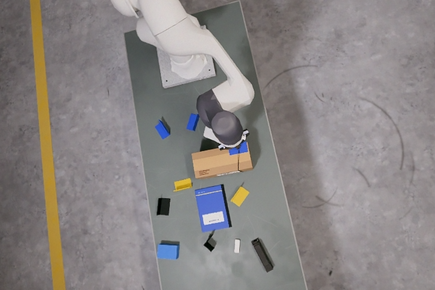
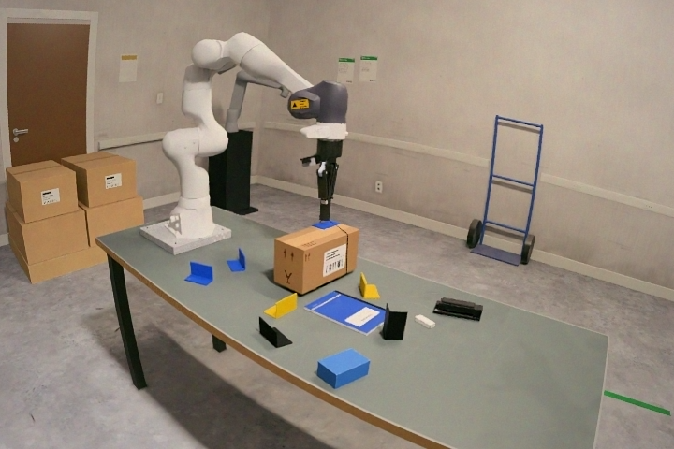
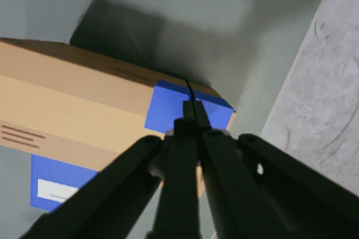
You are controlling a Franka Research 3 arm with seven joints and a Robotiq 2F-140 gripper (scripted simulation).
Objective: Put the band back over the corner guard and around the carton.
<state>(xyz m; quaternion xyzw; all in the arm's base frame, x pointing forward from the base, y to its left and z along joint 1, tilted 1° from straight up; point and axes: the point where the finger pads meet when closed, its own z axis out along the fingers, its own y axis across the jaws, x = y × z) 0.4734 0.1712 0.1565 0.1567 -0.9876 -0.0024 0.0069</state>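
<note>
Now: the blue corner guard 6 cm below my hand. Round my hand: black tool (48 cm ahead, 17 cm below, 1 cm to the left); then white piece (43 cm ahead, 18 cm below, 9 cm to the right); then brown carton (11 cm below, 8 cm to the right, 4 cm ahead).
</note>
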